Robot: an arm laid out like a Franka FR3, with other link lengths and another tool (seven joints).
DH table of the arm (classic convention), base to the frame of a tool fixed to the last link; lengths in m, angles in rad. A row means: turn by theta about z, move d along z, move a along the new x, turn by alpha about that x. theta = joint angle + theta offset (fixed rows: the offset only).
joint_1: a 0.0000; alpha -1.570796; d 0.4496; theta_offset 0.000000
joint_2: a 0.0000; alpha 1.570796; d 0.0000; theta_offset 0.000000
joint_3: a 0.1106; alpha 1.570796; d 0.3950; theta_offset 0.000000
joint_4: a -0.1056; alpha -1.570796; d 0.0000; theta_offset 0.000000
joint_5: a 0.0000; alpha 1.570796; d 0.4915; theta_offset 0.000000
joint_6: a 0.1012; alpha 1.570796; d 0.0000; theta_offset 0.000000
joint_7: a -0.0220; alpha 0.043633; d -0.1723; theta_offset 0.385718
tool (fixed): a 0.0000; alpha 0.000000; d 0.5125; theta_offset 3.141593
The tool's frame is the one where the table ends.
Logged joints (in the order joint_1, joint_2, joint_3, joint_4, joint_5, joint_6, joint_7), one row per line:
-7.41 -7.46 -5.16 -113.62 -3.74 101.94 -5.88
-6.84 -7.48 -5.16 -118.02 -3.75 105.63 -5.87
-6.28 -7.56 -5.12 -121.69 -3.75 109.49 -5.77
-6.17 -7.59 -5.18 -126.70 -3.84 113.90 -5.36
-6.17 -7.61 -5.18 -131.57 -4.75 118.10 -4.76
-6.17 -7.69 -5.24 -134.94 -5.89 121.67 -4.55
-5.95 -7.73 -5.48 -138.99 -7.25 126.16 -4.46
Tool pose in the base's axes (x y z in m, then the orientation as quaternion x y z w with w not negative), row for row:
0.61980 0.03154 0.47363 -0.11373 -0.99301 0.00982 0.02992
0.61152 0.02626 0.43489 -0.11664 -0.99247 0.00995 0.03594
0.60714 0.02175 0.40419 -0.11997 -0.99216 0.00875 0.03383
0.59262 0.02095 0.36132 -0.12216 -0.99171 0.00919 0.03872
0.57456 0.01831 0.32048 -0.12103 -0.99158 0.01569 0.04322
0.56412 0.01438 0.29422 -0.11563 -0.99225 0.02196 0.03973
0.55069 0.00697 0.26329 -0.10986 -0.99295 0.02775 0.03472
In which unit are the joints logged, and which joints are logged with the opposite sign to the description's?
The joints are logged in degrees. Opposite sign: joint_1.
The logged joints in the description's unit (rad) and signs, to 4 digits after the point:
0.1293 -0.1302 -0.0901 -1.9830 -0.0653 1.7792 -0.1026
0.1194 -0.1306 -0.0901 -2.0598 -0.0654 1.8436 -0.1025
0.1096 -0.1319 -0.0894 -2.1239 -0.0654 1.9110 -0.1007
0.1077 -0.1325 -0.0904 -2.2113 -0.0670 1.9879 -0.0935
0.1077 -0.1328 -0.0904 -2.2963 -0.0829 2.0612 -0.0831
0.1077 -0.1342 -0.0915 -2.3551 -0.1028 2.1235 -0.0794
0.1038 -0.1349 -0.0956 -2.4258 -0.1265 2.2019 -0.0778

